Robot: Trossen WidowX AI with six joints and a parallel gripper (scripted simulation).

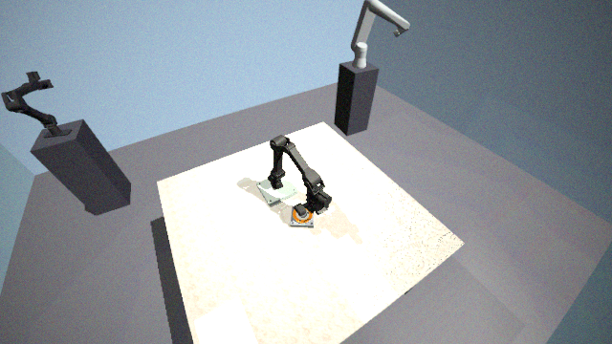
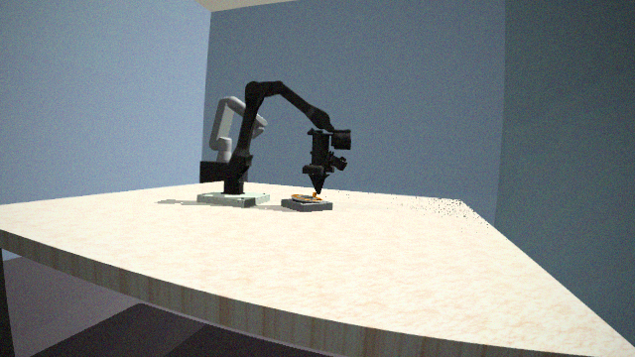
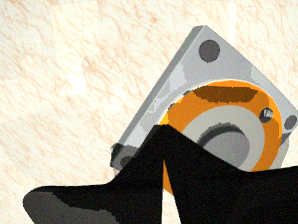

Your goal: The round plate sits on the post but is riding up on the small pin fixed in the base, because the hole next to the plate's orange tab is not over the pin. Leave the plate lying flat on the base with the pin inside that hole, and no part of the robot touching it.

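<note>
The plate lies 20 mm behind my gripper tip, 30 mm to the right of it and 10 mm below it. The rest, counted from my gripper tip: base: 20 mm behind, 50 mm to the right, 20 mm below.
</note>
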